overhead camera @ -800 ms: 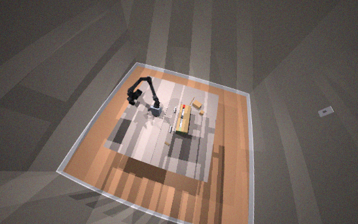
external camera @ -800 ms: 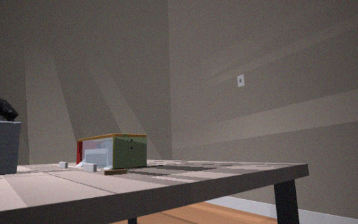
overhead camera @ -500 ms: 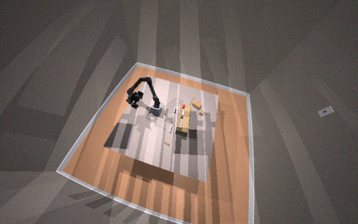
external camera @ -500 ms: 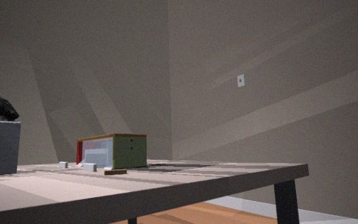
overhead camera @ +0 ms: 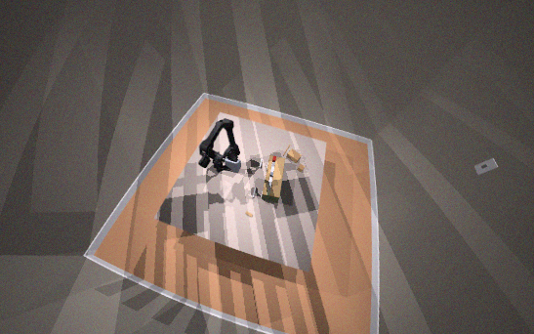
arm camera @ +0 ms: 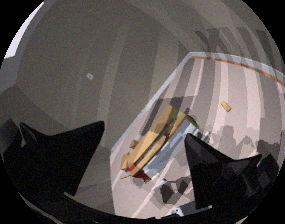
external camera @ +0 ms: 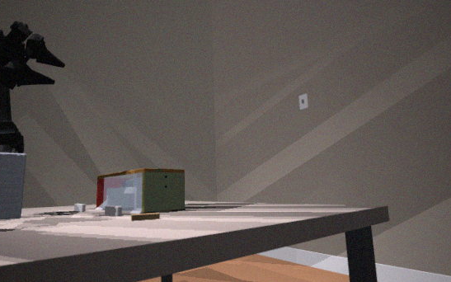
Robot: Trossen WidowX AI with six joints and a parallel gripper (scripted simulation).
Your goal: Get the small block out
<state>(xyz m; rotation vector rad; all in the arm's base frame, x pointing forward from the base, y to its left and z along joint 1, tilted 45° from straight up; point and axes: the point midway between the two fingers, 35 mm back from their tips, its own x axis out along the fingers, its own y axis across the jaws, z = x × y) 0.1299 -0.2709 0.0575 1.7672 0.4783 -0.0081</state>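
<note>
Right now my gripper tip is 22 cm short of the box, 18 cm to the right of it and 32 cm above it.
</note>
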